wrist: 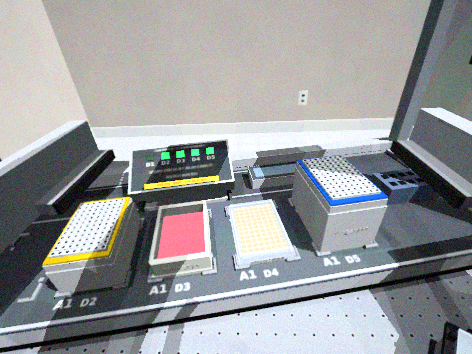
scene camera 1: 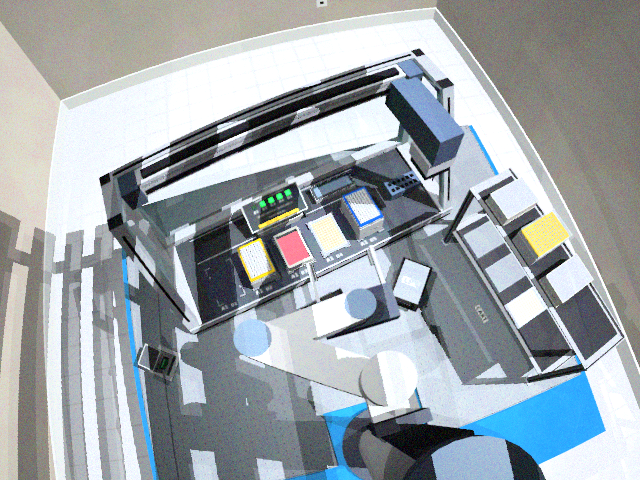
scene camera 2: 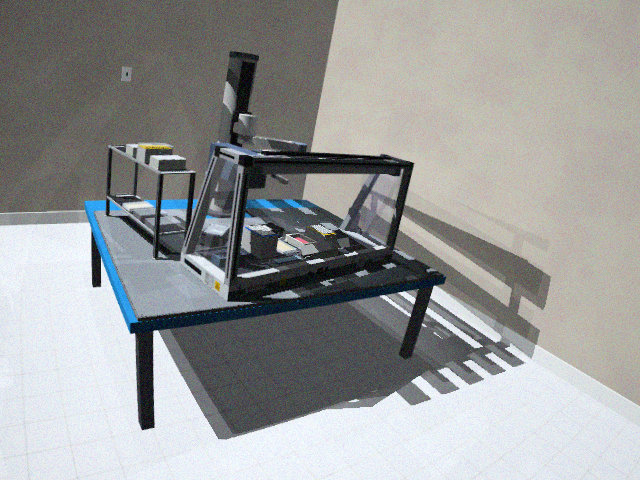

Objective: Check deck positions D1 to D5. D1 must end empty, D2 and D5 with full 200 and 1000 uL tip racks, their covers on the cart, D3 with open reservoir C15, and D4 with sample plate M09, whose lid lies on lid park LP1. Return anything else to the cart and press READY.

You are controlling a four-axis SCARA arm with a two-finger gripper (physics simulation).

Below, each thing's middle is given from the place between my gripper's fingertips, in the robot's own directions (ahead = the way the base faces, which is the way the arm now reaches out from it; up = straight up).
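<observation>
I see the reservoir with red liquid (scene camera 1: pixel 295 253), and it is 24 cm below my hand, 11 cm to the left of it and 15 cm ahead of it.
</observation>
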